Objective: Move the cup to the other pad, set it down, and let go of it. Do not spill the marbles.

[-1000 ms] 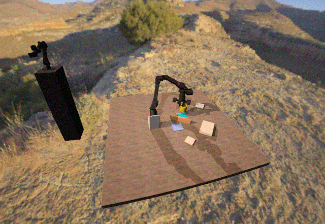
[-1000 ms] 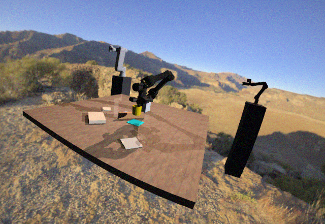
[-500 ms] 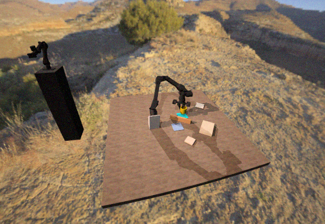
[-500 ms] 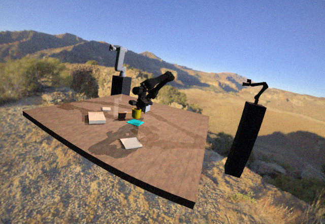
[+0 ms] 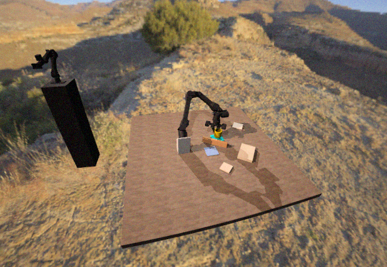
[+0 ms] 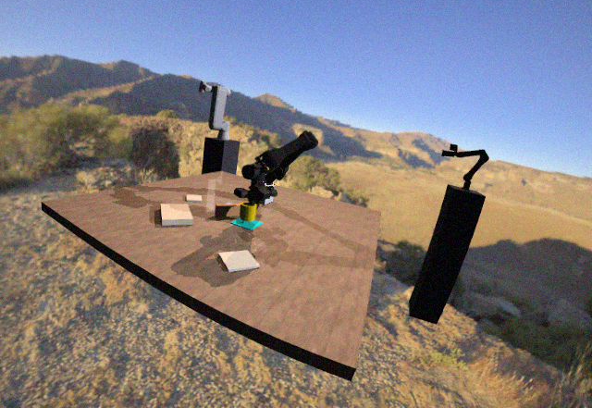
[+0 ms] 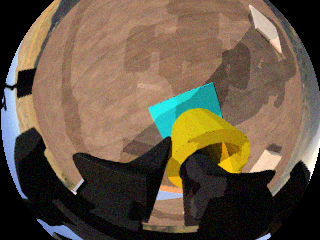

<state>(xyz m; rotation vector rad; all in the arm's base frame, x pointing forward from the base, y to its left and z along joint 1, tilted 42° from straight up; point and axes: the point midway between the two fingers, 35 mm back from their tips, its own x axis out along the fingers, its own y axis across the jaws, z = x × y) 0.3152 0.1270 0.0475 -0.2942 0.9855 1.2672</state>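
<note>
Now: gripper tip 2 cm short of the yellow cup and 1 cm to the left of it. Round my gripper tip: teal pad: 6 cm below, 2 cm ahead, 1 cm to the right; wooden bar: 10 cm to the right, 4 cm below, 3 cm behind; grey-blue pad: 18 cm to the right, 8 cm behind, 6 cm below.
</note>
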